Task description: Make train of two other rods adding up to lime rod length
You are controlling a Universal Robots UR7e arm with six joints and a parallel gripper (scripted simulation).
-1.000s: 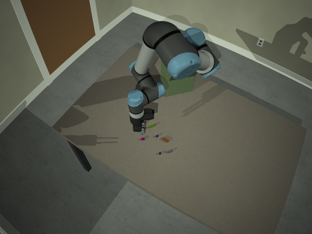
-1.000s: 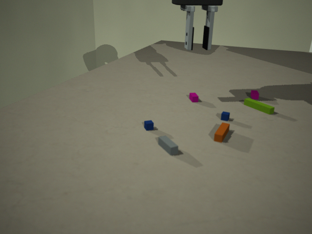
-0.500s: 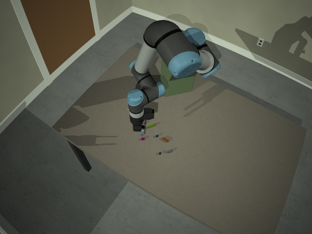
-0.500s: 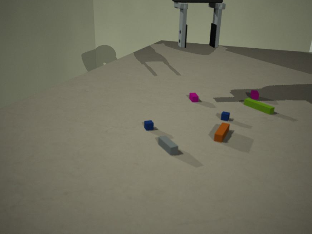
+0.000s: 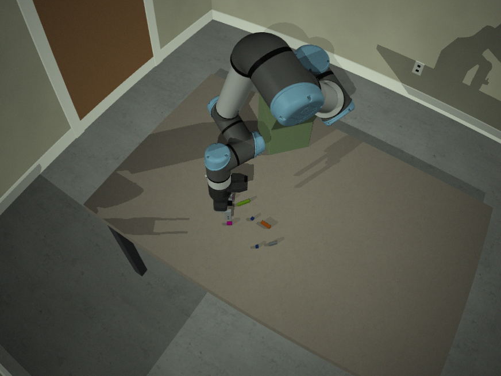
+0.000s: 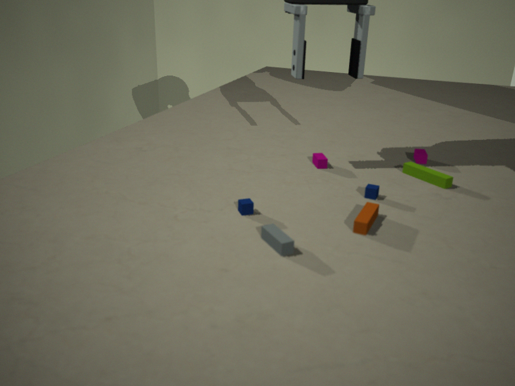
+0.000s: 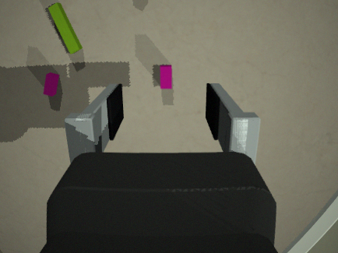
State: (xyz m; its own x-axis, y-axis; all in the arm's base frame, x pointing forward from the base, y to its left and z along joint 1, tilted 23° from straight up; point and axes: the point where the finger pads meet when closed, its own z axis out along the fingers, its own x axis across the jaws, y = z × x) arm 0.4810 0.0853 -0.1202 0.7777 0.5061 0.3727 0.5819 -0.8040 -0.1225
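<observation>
Now: the grey rod 180 mm to the left of my hand, 100 mm below it and 40 mm behind it. Round my hand: lime rod (100 mm below, 100 mm behind, 20 mm to the right); orange rod (110 mm to the left, 100 mm below, 80 mm behind).
</observation>
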